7 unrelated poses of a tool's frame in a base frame.
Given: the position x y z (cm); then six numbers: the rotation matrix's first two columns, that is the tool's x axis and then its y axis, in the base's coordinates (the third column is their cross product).
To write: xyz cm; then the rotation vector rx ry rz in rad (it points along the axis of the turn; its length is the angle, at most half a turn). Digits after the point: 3 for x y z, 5 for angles.
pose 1, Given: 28.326 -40.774 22.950 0.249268 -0.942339 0.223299 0.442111 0.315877 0.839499
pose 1, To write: 28.326 -40.774 22.950 0.73212 -0.83607 -1.06689
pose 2, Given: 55.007 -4.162 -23.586 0.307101 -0.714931 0.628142 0.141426 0.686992 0.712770
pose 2, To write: 55.007 -4.162 -23.586 0.60431 -1.12516 -0.61401
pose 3, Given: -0.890 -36.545 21.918 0.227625 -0.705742 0.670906 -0.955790 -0.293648 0.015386
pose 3, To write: -0.890 -36.545 21.918 2.08075 -1.52795 0.78815
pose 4, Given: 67.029 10.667 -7.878 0.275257 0.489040 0.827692 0.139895 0.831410 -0.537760
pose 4, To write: 67.029 10.667 -7.878 -0.58107 -1.28950 0.25310
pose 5, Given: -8.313 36.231 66.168 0.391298 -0.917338 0.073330 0.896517 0.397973 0.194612
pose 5, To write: -8.313 36.231 66.168 0.13066 -0.17910 -1.15593
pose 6, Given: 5.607 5.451 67.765 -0.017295 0.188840 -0.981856 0.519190 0.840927 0.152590
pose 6, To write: 5.607 5.451 67.765 0.57197 1.59208 -0.28641
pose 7, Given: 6.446 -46.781 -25.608 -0.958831 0.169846 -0.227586 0.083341 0.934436 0.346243
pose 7, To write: 6.446 -46.781 -25.608 0.18882 2.83651 0.49167
